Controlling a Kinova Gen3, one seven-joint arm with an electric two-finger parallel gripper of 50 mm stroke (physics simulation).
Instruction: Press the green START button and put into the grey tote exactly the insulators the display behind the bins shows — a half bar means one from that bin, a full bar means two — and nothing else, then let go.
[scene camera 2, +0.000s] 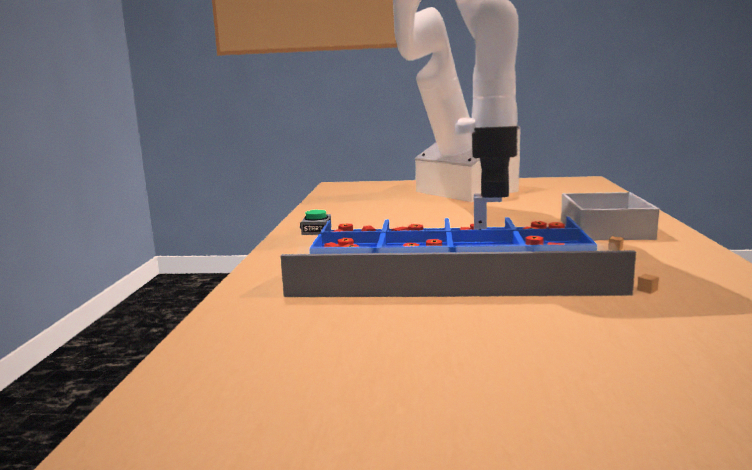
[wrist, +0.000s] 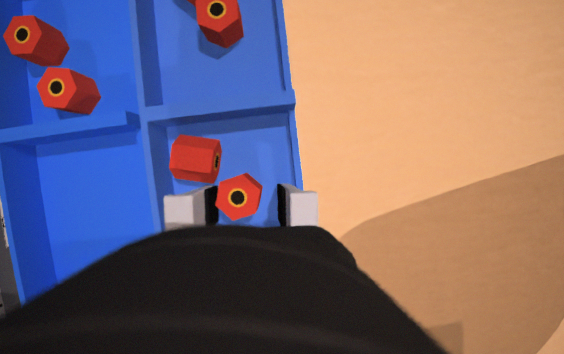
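Seen in the pictures: gripper, fingertip midpoint: (wrist: 248, 202); arm's base, origin of the base link: (scene camera 2: 457, 146).
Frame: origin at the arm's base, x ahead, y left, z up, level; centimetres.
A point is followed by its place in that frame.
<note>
My gripper (scene camera 2: 480, 226) @(x 44.7, y -3.6, z -9.8 cm) (wrist: 248, 202) @(x 44.7, y -3.6, z -9.8 cm) points down at the blue bins (scene camera 2: 450, 249) (wrist: 142, 114), fingers open on either side of an upright red hexagonal insulator (wrist: 238, 197) @(x 44.9, y -4.2, z -8.3 cm), not gripping it. The fingertips are low at the far-row bin, third from the left in the scene view. A second insulator (wrist: 195, 158) @(x 46.8, y -6.9, z -8.5 cm) lies on its side in the same bin, close to the upright one. The grey tote (scene camera 2: 612, 224) @(x 47.7, y 18.5, z -8.6 cm) stands at the right; its floor is hidden. The green START button (scene camera 2: 316, 214) @(x 34.0, y -32.8, z -7.7 cm) is at the left. The display (scene camera 2: 458, 274) @(x 70.8, y -11.9, z -8.3 cm) shows its dark back; its bars are hidden.
Other insulators (scene camera 2: 534, 239) (wrist: 68, 91) stand or lie in neighbouring bins. Blue dividers (wrist: 220, 110) @(x 44.7, y -9.1, z -8.0 cm) rise between the bins. Two small brown blocks (scene camera 2: 647, 283) @(x 72.7, y 12.5, z -10.1 cm) (scene camera 2: 616, 243) @(x 53.9, y 16.6, z -10.2 cm) are on the table (scene camera 2: 388, 376) @(x 91.5, y -22.4, z -11.4 cm), right of the display and bins. The robot base stands behind the bins.
</note>
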